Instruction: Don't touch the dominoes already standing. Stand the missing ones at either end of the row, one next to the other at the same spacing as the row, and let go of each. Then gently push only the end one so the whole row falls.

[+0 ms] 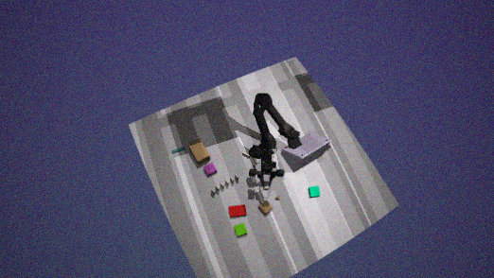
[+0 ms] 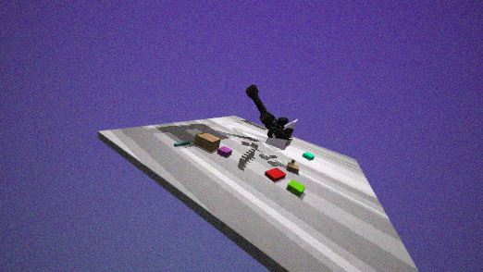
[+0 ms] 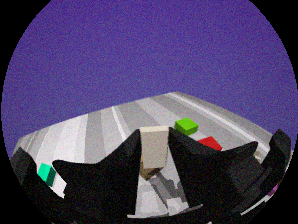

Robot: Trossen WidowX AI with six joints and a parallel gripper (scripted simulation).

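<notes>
Now: the tan block 15 cm below my gripper tip, 6 cm to the left of it and 3 cm ahead of it. Round my gripper tip: tiny cube (15 cm below, 6 cm to the left, 6 cm behind); red block (17 cm ahead, 15 cm below); teal-green block (27 cm behind, 15 cm below, 14 cm to the left).
</notes>
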